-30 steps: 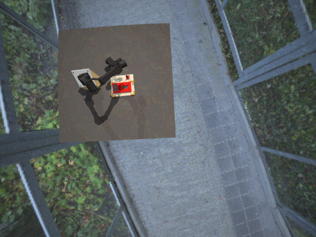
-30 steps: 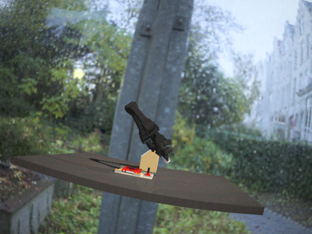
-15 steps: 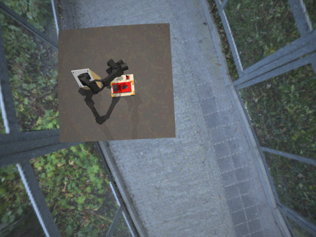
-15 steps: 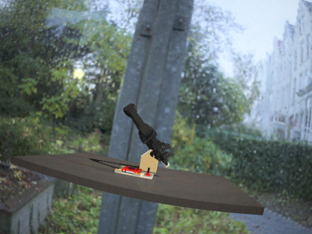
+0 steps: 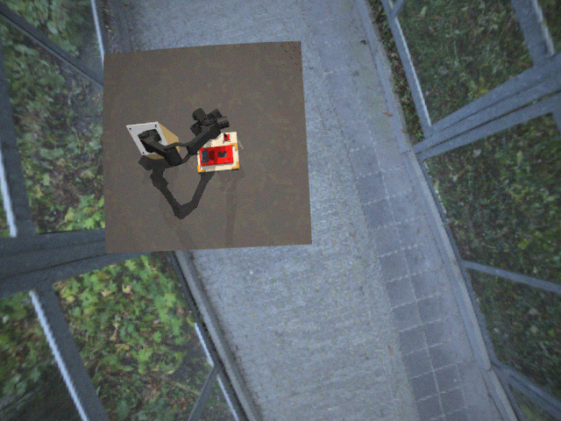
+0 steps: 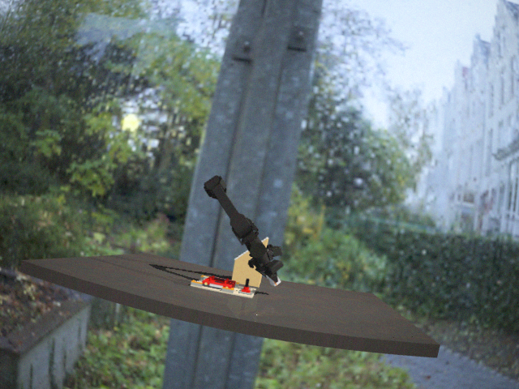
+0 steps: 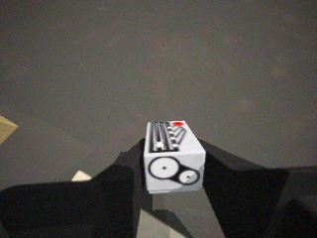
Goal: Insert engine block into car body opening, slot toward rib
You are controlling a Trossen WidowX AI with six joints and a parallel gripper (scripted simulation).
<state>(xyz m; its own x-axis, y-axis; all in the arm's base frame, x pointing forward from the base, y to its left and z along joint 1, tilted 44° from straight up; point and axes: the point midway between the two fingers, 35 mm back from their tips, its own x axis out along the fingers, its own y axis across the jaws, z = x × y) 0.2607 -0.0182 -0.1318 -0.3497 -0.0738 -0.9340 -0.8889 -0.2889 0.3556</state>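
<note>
My gripper tip is now 1 cm to the left of the grey engine block and 1 cm below it.
</note>
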